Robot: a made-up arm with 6 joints.
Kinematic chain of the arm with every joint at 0, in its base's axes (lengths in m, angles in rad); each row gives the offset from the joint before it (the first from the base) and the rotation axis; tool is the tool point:
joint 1: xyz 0 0 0.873 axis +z
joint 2: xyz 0.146 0 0 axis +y
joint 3: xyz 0 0 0.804 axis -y
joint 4: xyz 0 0 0.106 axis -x
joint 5: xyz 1.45 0 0 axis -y
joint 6: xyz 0.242 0 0 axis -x
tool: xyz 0 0 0
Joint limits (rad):
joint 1: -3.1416..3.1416
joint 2: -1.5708..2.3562
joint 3: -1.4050..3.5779
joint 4: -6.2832..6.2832
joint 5: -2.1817..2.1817
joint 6: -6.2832..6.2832
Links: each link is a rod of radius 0.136 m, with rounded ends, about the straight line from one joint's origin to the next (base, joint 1, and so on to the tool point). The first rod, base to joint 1, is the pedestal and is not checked.
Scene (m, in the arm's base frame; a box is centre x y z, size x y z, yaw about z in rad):
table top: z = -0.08
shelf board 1: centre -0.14 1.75 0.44 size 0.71 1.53 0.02 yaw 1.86
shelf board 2: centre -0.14 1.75 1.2 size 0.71 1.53 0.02 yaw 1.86
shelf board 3: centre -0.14 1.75 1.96 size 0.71 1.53 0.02 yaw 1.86
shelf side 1: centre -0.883 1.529 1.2 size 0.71 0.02 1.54 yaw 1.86
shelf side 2: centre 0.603 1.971 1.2 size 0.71 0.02 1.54 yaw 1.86
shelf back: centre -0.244 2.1 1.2 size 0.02 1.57 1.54 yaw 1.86
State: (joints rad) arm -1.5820 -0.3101 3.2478 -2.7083 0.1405 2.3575
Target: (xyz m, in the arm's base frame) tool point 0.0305 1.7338 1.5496
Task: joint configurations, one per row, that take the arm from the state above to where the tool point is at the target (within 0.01 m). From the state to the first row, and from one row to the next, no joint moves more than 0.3 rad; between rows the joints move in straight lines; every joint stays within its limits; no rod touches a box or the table.
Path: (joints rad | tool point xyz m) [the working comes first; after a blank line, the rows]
Joints at the target: -1.5979 -0.2424 2.9192 -2.7115 0.1641 2.3575
Straight joint move there: touches shelf board 2.

1: -1.5974 -0.2239 3.3138 -2.7398 -0.1427 2.3575 | 0.0544 1.5372 0.8780
2: -1.6128 -0.1378 3.3798 -2.7714 -0.4260 2.3575 | 0.0968 1.4422 0.8707
3: -1.6282 -0.0516 3.4459 -2.8029 -0.7092 2.3575 | 0.1290 1.3328 0.8680
4: -1.6436 0.0345 3.5119 -2.8345 -0.9925 2.3575 | 0.1500 1.2139 0.8727
5: -1.6591 0.1207 3.5779 -2.8660 -1.2757 2.3575 | 0.1598 1.0906 0.8867
6: -1.6750 0.1944 3.5779 -2.8360 -1.0357 2.3575 | 0.1823 1.1406 0.9893
7: -1.6908 0.2681 3.5779 -2.8059 -0.7958 2.3575 | 0.1993 1.1770 1.1117
8: -1.7067 0.3418 3.5779 -2.7759 -0.5558 2.3575 | 0.2094 1.1941 1.2500
9: -1.7226 0.4155 3.5779 -2.7458 -0.3159 2.3575 | 0.2109 1.1872 1.3983
10: -1.7385 0.4892 3.5779 -2.7158 -0.0759 2.3575 | 0.2030 1.1539 1.5496
11: -1.6916 0.2453 3.3583 -2.7144 0.0041 2.3575 | 0.1626 1.3433 1.5962
12: -1.6448 0.0015 3.1388 -2.7129 0.0841 2.3575 | 0.1058 1.5407 1.5967
13: -1.5979 -0.2424 2.9192 -2.7115 0.1641 2.3575 | 0.0305 1.7338 1.5497

